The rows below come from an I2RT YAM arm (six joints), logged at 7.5 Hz.
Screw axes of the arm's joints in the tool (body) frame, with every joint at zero. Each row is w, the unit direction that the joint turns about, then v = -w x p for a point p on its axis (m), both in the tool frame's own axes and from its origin. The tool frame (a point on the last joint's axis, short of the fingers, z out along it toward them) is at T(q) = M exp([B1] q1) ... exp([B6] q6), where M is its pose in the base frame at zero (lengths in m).
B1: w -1 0 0 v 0.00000 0.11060 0.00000
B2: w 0 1 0 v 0.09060 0.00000 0.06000
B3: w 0 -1 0 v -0.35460 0.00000 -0.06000
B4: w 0 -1 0 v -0.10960 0.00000 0.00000
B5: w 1 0 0 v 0.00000 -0.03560 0.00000
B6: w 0 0 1 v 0.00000 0.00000 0.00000
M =
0 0 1 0.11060
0 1 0 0.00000
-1 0 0 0.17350
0 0 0 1
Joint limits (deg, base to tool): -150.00..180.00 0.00..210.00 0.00..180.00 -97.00..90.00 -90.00..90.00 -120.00..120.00
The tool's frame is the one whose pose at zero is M.
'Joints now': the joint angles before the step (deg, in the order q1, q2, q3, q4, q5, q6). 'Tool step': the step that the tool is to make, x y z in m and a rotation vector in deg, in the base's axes. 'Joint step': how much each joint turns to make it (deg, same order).
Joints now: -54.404 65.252 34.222 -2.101 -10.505 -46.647
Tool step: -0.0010 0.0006 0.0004 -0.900 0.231 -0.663
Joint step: 0.031 -0.447 -0.344 0.455 0.969 -0.225
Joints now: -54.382 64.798 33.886 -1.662 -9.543 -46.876
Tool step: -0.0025 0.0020 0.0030 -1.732 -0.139 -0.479
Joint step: -0.091 -1.355 -0.525 0.570 0.802 -0.562
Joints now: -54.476 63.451 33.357 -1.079 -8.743 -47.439
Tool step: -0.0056 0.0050 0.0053 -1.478 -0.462 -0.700
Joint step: -0.325 -2.756 -0.658 -0.658 0.566 -0.225
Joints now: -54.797 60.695 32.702 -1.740 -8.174 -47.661
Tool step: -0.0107 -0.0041 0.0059 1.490 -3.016 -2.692
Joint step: -3.107 -1.306 0.414 -0.852 -1.994 2.741
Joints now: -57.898 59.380 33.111 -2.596 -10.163 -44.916
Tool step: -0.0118 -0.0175 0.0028 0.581 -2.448 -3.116
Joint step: -5.111 2.293 1.326 1.911 -2.904 1.201
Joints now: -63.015 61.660 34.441 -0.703 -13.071 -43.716
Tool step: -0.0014 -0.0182 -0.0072 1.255 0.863 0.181
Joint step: -2.468 5.152 1.725 1.547 -2.208 -1.528
